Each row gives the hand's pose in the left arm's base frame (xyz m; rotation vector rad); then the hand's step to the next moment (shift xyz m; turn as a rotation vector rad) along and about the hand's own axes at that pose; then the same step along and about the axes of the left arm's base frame.
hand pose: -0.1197 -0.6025 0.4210 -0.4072 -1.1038 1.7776
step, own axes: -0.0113 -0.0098 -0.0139 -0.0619 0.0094 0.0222
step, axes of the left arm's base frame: 0.0203 -0.0016 -0.0015 0.0091 -0.0653 -0.0079
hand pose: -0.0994 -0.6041 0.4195 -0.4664 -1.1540 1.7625
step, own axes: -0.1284 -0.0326 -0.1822 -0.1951 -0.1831 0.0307
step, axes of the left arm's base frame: 0.2092 -0.0159 -0.0820 0.1634 -0.1630 0.1387
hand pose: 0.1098 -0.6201 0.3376 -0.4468 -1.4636 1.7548
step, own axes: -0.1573 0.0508 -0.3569 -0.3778 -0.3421 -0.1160
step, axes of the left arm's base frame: 0.3309 0.1163 -0.1779 0.4351 -0.2002 0.2093
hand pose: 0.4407 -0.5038 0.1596 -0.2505 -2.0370 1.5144
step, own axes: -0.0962 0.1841 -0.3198 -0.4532 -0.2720 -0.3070
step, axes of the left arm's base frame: 0.2202 0.2765 -0.1432 0.5886 -0.0570 0.1545
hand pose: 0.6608 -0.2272 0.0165 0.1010 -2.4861 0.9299
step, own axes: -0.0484 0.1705 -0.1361 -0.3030 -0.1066 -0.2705
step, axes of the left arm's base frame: 0.0594 0.2125 -0.0357 0.4031 0.0610 0.1008
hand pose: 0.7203 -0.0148 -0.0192 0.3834 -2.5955 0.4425
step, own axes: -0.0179 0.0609 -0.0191 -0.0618 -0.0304 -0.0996
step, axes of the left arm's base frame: 0.0021 0.0658 -0.0075 0.1032 0.0211 0.0597
